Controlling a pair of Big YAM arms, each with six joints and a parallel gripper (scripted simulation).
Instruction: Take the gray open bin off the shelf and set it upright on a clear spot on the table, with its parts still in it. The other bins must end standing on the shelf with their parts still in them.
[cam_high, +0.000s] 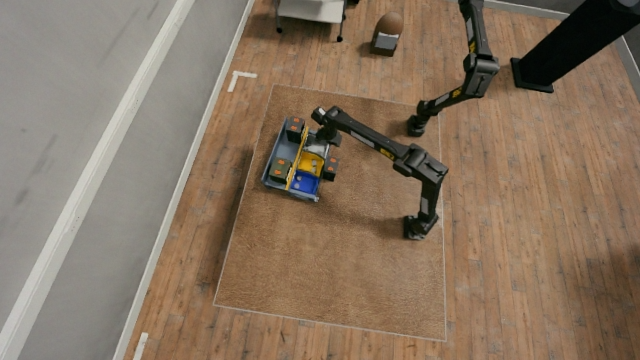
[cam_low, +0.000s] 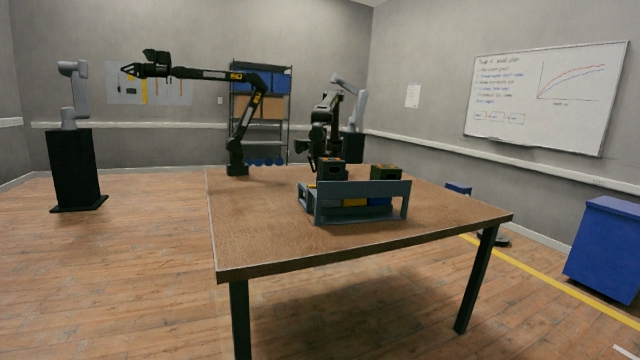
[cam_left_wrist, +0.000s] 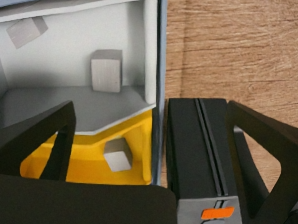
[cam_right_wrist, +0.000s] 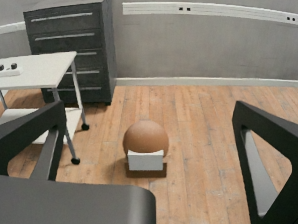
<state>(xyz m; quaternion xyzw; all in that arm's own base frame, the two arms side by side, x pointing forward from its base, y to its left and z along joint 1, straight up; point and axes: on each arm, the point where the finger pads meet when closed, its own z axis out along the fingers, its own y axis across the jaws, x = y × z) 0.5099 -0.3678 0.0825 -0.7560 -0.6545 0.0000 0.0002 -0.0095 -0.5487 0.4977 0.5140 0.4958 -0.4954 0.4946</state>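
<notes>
The gray open bin lies 80 mm ahead of my left hand, 10 mm to the right of it and 80 mm below it. Also, from my left hand: blue-gray shelf 120 mm ahead, 100 mm to the left, 60 mm below; yellow bin 100 mm ahead, 100 mm to the left, 80 mm below; blue bin 110 mm ahead, 210 mm to the left, 80 mm below.
</notes>
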